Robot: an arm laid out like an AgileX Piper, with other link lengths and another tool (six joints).
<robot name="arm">
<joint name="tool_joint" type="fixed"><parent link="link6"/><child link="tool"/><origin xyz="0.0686 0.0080 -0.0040" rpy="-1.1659 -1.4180 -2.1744"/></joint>
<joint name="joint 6" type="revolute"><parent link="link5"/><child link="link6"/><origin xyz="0.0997 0.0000 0.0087" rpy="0.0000 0.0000 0.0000"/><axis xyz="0.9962 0 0.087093"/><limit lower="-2.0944" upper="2.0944"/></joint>
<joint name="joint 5" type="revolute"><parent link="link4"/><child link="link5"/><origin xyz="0.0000 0.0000 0.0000" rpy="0.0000 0.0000 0.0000"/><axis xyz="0 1 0"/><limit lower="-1.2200" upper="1.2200"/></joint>
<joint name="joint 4" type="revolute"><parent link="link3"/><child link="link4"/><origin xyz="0.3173 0.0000 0.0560" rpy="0.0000 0.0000 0.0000"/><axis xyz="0.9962 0 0.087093"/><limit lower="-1.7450" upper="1.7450"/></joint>
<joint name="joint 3" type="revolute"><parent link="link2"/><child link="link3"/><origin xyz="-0.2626 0.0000 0.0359" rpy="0.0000 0.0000 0.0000"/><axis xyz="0 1 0"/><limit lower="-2.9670" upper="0.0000"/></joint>
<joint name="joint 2" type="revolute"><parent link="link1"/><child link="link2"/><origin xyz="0.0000 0.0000 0.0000" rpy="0.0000 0.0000 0.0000"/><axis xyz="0 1 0"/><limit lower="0.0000" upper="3.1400"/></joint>
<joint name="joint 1" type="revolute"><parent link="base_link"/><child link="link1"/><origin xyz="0.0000 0.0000 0.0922" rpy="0.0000 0.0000 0.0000"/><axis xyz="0 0 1"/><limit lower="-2.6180" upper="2.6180"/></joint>
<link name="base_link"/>
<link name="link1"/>
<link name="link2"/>
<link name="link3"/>
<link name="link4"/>
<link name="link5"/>
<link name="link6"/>
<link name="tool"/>
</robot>
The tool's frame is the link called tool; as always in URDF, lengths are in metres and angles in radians.
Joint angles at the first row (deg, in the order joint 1, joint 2, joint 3, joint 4, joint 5, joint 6):
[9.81, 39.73, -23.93, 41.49, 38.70, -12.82]
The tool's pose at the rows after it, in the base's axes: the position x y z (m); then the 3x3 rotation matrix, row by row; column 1 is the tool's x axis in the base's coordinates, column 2 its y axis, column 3 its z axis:
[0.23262, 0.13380, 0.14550], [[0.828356, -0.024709, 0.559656], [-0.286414, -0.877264, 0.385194], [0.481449, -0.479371, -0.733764]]
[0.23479, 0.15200, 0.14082], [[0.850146, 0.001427, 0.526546], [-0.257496, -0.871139, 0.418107], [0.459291, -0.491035, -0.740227]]
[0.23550, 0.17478, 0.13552], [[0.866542, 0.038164, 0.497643], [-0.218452, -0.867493, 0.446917], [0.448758, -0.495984, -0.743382]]
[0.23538, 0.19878, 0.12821], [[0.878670, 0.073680, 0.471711], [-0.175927, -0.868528, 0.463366], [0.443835, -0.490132, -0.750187]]
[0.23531, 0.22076, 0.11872], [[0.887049, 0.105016, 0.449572], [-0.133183, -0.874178, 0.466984], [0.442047, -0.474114, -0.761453]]
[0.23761, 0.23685, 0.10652], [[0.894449, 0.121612, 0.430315], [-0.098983, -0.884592, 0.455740], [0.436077, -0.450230, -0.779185]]
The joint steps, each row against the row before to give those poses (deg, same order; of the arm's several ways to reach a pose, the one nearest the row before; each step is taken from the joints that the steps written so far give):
[2.35, 3.73, -0.98, 1.96, -0.41, -0.85]
[3.91, 3.93, -1.18, 1.89, -2.04, -0.60]
[5.16, 4.16, -1.33, 1.50, -3.16, -0.37]
[5.46, 4.55, -1.60, 0.63, -3.67, 0.22]
[4.76, 4.76, -1.78, -0.06, -3.42, 0.38]
[3.12, 4.83, -1.83, -0.58, -2.56, 0.46]

